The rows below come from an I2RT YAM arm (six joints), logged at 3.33 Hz.
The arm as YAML. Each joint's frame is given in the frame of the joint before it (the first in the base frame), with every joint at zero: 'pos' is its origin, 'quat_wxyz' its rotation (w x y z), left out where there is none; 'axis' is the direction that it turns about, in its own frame. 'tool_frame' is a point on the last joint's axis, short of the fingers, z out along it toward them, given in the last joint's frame.
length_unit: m
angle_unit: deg
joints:
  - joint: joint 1
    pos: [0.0, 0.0, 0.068]
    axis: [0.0, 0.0, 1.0]
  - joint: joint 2
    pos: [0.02, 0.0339, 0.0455]
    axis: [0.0, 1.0, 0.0]
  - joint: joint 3
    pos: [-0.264, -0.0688, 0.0]
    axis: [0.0, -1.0, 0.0]
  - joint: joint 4
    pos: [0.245, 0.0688, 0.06]
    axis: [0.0, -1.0, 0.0]
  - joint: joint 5
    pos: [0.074, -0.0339, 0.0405]
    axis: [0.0, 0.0, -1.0]
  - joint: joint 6
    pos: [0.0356, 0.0, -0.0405]
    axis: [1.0, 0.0, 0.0]
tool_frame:
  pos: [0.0, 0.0, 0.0]
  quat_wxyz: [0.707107, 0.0, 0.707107, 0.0]
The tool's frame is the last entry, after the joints.
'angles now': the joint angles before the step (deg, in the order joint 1, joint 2, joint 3, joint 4, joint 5, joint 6). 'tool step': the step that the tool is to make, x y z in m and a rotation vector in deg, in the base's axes. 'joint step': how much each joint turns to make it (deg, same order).
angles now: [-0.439, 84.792, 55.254, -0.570, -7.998, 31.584]
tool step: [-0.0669, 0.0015, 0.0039, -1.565, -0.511, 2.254]
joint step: [0.065, -16.070, -11.282, -4.634, -1.114, -2.475]
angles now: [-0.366, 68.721, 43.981, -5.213, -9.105, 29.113]
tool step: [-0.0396, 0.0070, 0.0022, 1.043, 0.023, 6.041]
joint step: [0.946, -10.187, -4.835, -5.712, -4.930, -1.689]
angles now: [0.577, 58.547, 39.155, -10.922, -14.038, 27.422]
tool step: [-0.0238, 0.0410, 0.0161, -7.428, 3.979, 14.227]
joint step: [11.683, -3.098, 4.684, -14.248, 1.688, -7.377]
